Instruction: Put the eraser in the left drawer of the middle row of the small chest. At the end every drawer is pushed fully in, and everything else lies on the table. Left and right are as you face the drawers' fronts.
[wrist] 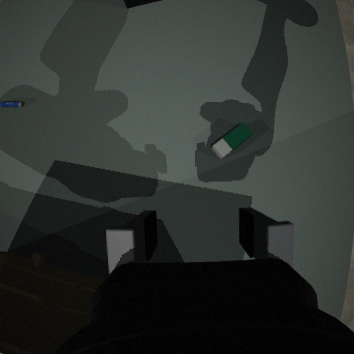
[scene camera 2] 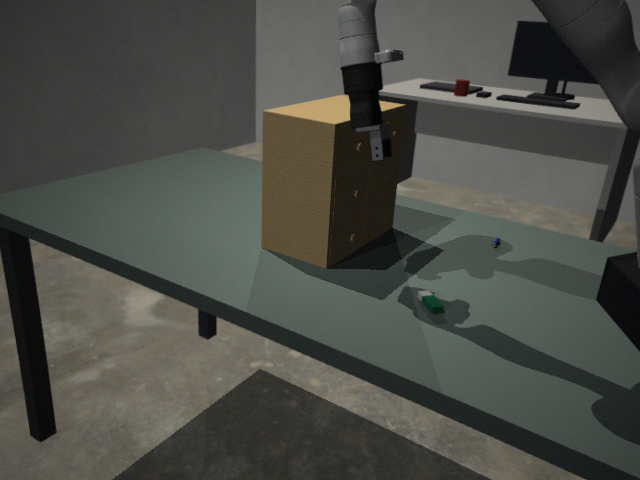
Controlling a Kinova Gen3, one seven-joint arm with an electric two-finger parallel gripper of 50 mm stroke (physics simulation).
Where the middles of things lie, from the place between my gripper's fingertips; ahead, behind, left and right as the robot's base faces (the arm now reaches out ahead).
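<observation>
The small wooden chest [scene camera 2: 299, 140] is 16 cm ahead of my hand and 12 cm to the right of it, and it is also 9 cm below my hand.
</observation>
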